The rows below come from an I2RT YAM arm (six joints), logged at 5 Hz.
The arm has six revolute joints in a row. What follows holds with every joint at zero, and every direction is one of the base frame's. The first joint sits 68 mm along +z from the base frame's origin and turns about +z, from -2.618 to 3.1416 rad. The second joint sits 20 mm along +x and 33.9 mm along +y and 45.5 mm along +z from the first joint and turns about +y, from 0 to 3.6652 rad. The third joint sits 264 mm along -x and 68.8 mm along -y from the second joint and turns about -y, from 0 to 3.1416 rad. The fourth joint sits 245 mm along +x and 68.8 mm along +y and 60 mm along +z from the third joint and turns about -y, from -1.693 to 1.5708 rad. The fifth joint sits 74 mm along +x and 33.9 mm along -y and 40.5 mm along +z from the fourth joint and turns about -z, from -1.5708 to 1.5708 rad. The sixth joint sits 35.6 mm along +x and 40.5 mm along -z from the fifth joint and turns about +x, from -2.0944 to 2.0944 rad. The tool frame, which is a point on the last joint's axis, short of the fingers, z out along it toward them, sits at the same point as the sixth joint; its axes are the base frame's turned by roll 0, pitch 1.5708 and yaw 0 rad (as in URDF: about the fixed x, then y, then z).
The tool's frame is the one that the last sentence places.
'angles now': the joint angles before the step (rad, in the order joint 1, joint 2, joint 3, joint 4, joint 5, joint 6). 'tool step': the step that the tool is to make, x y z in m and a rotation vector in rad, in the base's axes. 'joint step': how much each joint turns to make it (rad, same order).
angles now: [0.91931, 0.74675, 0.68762, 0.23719, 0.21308, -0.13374]
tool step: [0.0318, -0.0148, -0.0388, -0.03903, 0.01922, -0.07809]
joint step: [-0.20121, 0.03603, -0.12814, 0.12144, -0.12354, 0.00680]
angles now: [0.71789, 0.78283, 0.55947, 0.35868, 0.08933, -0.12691]
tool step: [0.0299, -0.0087, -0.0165, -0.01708, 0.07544, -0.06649]
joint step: [-0.13475, 0.09649, -0.00576, 0.02963, -0.06468, 0.03873]
